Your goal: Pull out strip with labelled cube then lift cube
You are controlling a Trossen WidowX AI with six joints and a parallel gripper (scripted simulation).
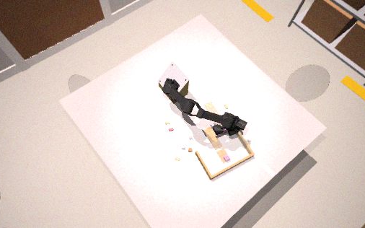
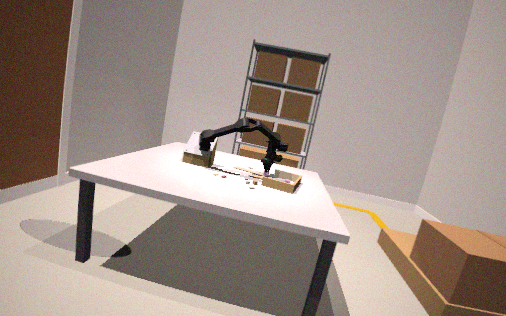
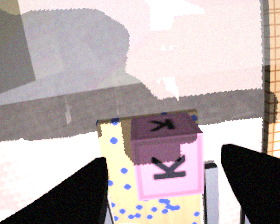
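Now: the strip 9 cm to the right of my gripper tip, 3 cm below it and 1 cm behind it.
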